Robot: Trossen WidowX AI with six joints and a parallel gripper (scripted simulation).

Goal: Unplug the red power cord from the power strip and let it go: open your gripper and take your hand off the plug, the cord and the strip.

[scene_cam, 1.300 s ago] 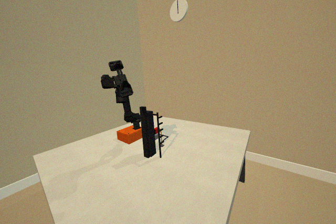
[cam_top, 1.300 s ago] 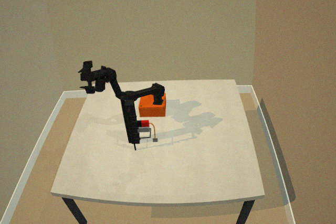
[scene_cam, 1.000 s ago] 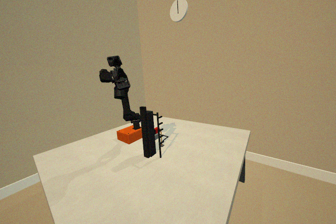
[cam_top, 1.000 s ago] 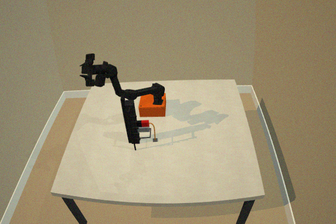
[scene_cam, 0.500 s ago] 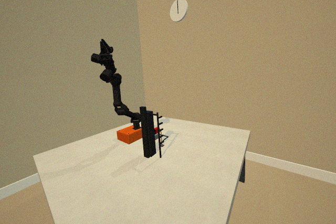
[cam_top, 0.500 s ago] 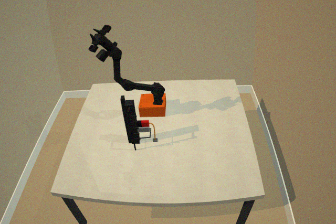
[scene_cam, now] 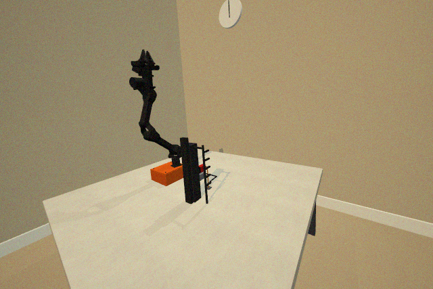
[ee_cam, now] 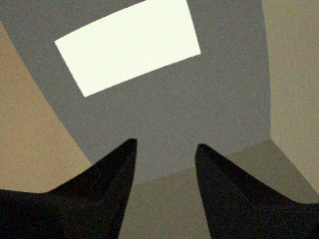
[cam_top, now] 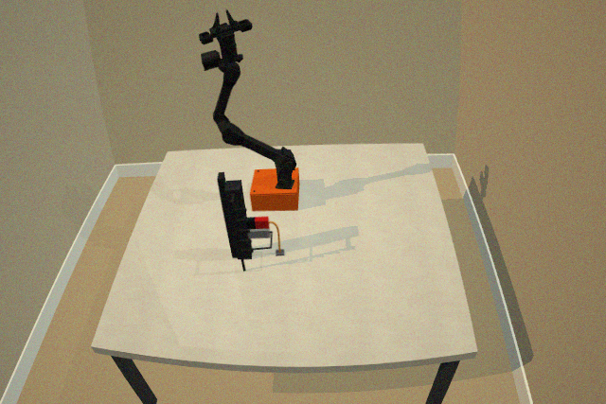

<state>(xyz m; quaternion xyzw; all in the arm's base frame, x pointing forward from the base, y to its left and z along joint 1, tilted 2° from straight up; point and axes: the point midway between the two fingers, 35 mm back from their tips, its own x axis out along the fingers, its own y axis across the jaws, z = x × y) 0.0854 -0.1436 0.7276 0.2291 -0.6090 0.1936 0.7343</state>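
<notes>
Right now my gripper tip is 260 mm short of the red plug, 140 mm to the right of it and 690 mm above it. From my gripper tip the other things lie so: black rod: 350 mm ahead, 100 mm to the left, 690 mm below.
</notes>
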